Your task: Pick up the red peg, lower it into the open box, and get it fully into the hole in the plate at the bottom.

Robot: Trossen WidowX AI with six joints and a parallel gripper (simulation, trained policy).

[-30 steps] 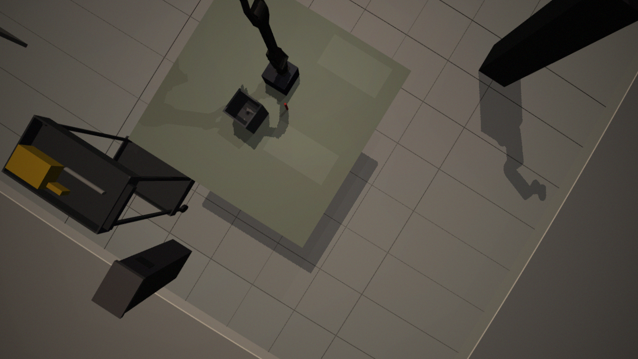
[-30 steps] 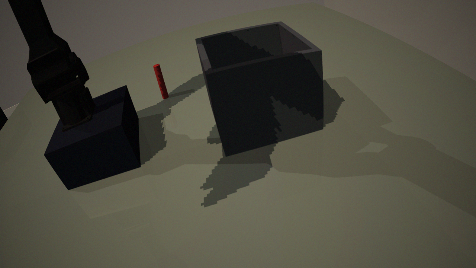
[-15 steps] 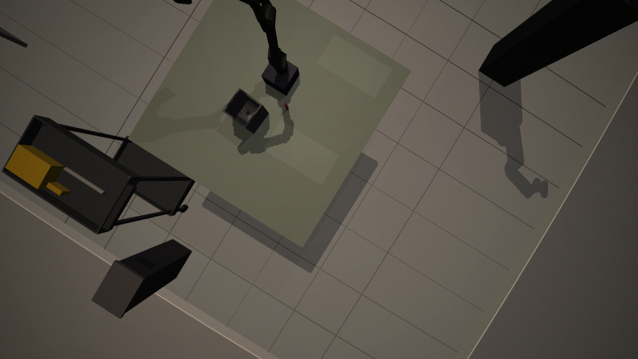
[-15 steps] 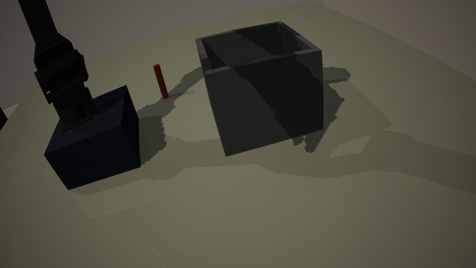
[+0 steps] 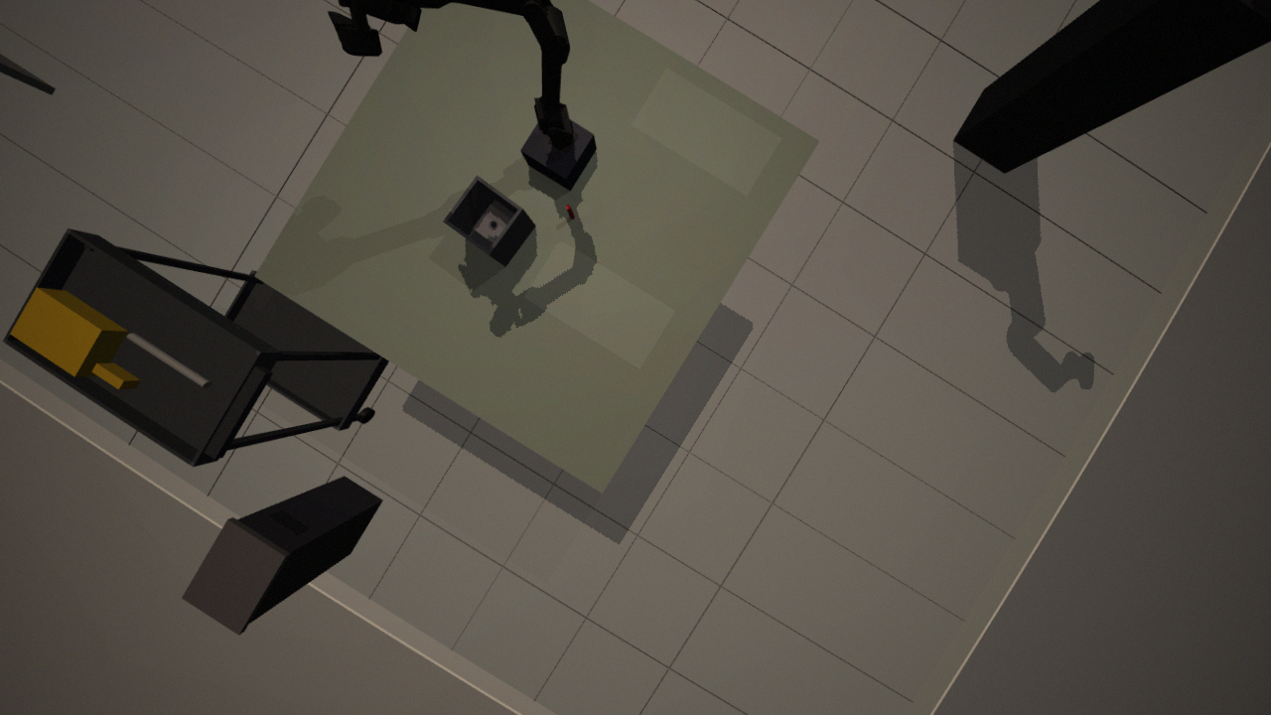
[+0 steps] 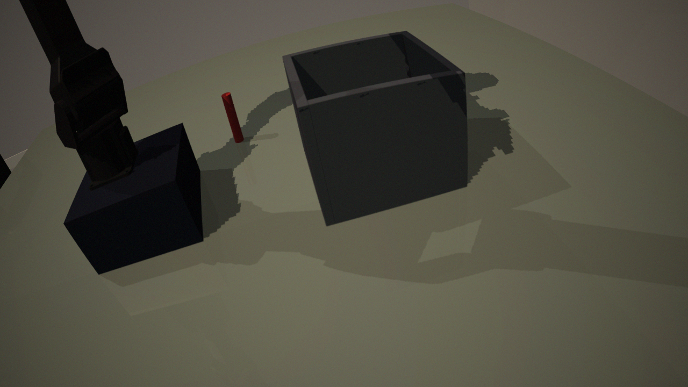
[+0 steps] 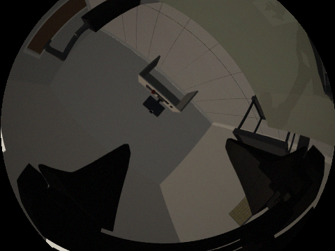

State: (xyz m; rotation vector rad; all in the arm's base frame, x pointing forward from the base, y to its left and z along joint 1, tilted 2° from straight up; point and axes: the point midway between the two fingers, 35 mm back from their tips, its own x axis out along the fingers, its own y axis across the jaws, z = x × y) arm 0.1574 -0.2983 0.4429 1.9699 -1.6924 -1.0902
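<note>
The red peg lies 1 cm ahead of my gripper tip, 43 cm to the left of it and 49 cm below it.
</note>
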